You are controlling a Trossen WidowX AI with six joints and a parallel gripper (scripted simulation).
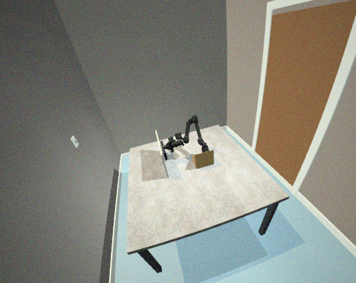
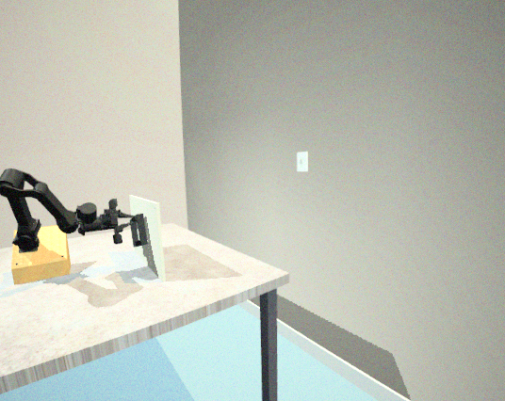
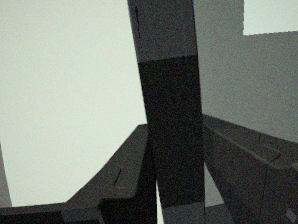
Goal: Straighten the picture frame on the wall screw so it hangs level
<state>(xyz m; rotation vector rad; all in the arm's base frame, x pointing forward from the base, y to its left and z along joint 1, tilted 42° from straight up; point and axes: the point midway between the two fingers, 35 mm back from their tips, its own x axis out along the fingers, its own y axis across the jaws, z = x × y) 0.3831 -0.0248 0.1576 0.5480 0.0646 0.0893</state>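
Right now the picture frame is 50 mm below my gripper tip, 20 mm to the right of it and 10 mm ahead of it. Round my gripper tip: wall panel: 60 mm below, 20 mm ahead.
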